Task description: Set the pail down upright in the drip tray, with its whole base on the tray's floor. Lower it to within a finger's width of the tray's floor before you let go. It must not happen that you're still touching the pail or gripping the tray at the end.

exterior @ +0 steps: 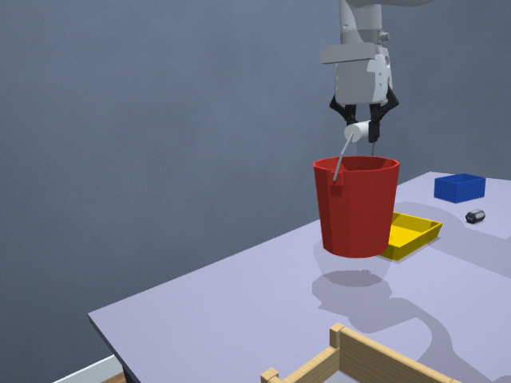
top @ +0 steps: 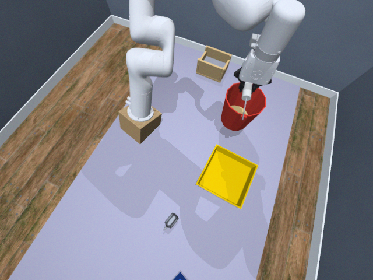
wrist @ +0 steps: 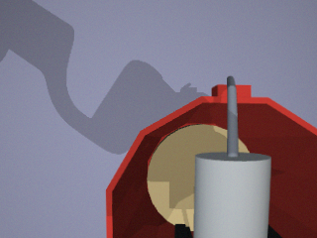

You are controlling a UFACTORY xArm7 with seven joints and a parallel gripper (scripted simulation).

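The red pail is 10 mm ahead of my hand and 90 mm below it. Round my hand: wooden crate 270 mm behind, 300 mm to the left, 280 mm below; then yellow drip tray 130 mm ahead, 240 mm to the right, 310 mm below; then pail handle 10 mm ahead, 30 mm below.
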